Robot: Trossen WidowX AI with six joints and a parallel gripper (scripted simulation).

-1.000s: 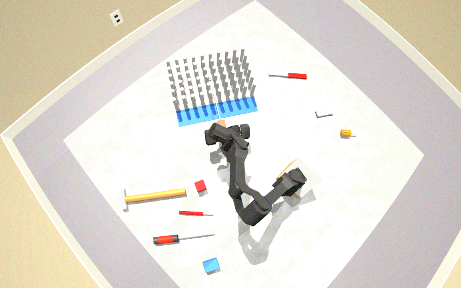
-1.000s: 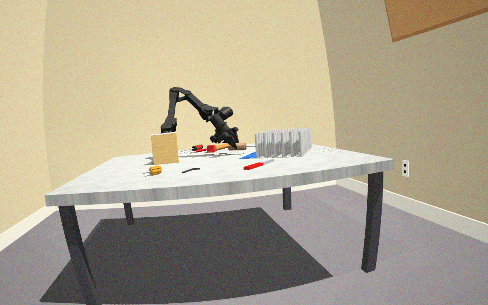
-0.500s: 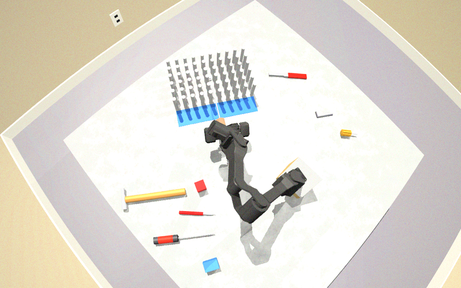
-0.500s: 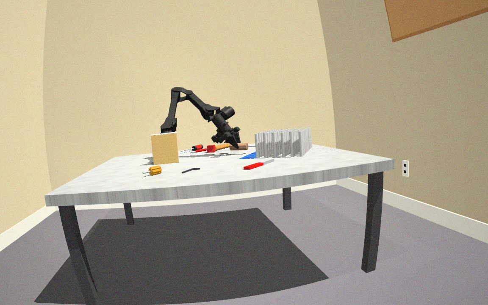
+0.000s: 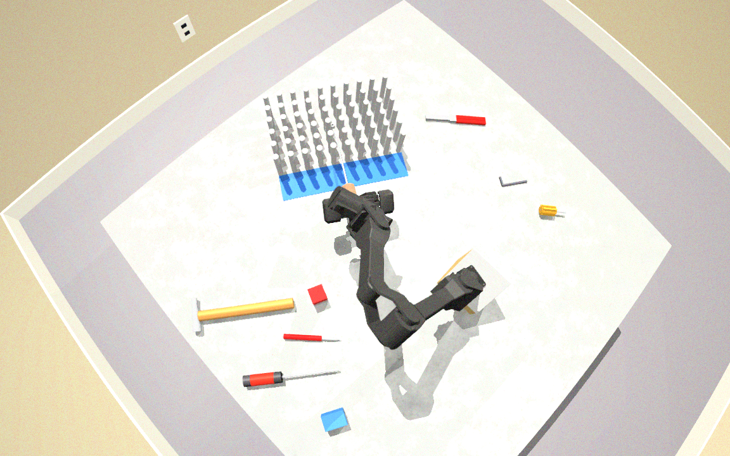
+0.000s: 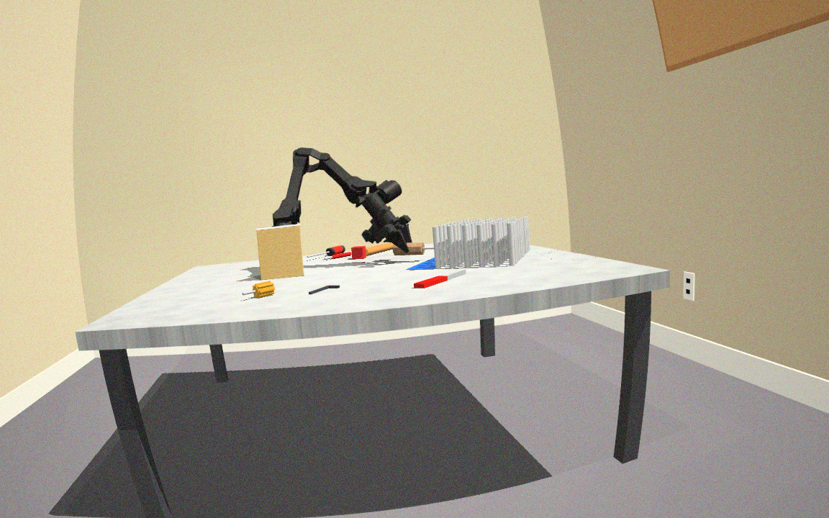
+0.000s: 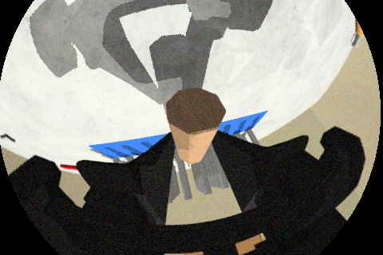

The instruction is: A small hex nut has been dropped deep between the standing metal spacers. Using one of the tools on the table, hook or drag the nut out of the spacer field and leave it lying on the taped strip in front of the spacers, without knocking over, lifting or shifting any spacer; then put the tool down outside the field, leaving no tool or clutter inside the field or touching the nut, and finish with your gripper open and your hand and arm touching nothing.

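Right now my gripper tip is 8 cm short of the blue taped strip, 4 cm to the left of it and 3 cm above it. From my gripper tip the other things lie so: red block: 16 cm behind, 23 cm to the left, 1 cm below; hook tool: 9 cm ahead, 4 cm to the right; red-handled tool: 3 cm ahead, 44 cm to the right, 3 cm below.
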